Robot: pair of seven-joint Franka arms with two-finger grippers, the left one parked.
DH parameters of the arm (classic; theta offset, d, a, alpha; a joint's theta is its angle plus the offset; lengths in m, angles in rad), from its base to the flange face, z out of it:
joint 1: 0 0.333 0 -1.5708
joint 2: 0 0 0 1.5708
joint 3: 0 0.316 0.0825 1.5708
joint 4: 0 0 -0.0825 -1.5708
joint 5: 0 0.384 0 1.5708
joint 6: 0 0 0.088 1.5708
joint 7: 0 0.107 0 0
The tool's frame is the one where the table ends.
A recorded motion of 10 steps. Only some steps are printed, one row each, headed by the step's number.
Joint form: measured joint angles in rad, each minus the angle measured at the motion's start. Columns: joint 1, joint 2, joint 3, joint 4, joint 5, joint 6, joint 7.
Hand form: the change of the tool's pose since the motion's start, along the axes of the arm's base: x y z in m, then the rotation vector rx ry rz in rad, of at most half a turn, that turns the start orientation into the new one. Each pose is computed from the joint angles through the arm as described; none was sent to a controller.
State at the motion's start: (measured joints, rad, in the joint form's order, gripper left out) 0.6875 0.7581 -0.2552 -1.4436 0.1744 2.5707 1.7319
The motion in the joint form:
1: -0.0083 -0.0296 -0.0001 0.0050 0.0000 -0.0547 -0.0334
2: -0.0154 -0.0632 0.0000 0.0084 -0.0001 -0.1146 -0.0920
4: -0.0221 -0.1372 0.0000 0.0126 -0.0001 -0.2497 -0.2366
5: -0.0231 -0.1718 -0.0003 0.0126 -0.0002 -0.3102 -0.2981
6: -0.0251 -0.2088 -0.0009 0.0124 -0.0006 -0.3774 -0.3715
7: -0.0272 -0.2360 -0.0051 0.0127 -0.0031 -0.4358 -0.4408
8: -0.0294 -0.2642 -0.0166 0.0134 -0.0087 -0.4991 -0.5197
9: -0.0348 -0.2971 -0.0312 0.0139 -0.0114 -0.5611 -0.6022
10: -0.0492 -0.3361 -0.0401 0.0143 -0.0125 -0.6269 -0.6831
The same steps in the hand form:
1: 0.0012 -0.0057 0.0177 -0.0120 0.0190 0.0220
2: 0.0007 -0.0112 0.0370 -0.0320 0.0383 0.0692
4: -0.0066 -0.0195 0.0774 -0.0777 0.0845 0.2000
5: -0.0119 -0.0229 0.0957 -0.0945 0.1058 0.2590
6: -0.0181 -0.0279 0.1147 -0.1137 0.1299 0.3295
7: -0.0228 -0.0345 0.1281 -0.1355 0.1529 0.3940
8: -0.0265 -0.0456 0.1424 -0.1631 0.1770 0.4628
9: -0.0296 -0.0609 0.1600 -0.1842 0.1963 0.5285
10: -0.0335 -0.0797 0.1807 -0.1952 0.2156 0.5897

